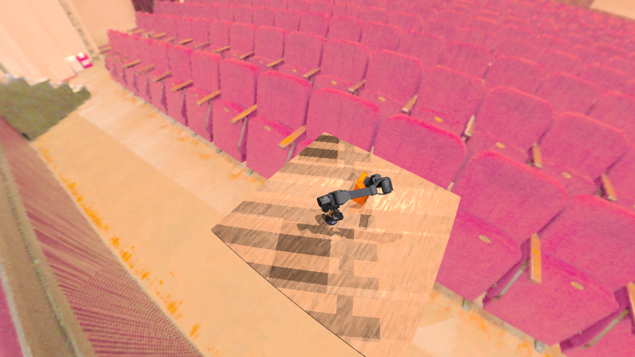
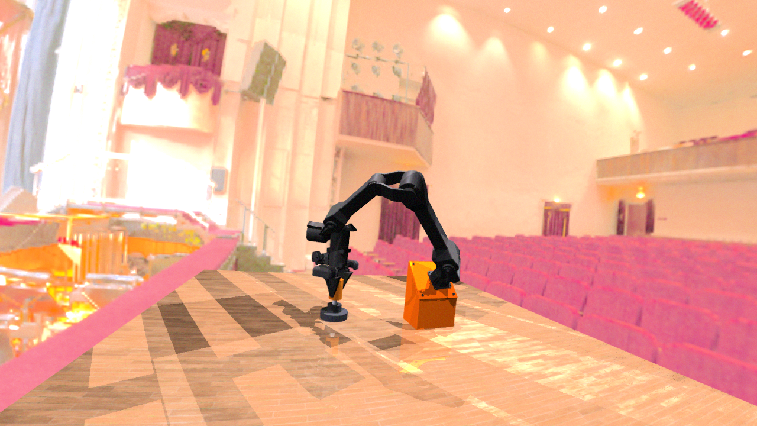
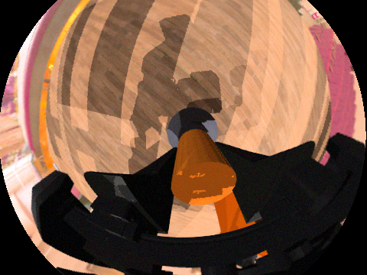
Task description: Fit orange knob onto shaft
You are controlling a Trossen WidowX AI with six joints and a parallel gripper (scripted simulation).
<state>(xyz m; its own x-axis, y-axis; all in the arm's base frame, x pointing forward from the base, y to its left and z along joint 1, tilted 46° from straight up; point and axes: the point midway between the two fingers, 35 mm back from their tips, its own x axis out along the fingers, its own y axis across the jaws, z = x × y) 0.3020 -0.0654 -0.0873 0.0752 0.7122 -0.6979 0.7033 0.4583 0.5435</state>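
Now: gripper tip 40 mm below the orange knob. From my gripper tip the other things lie so: round pedestal (40 mm below).
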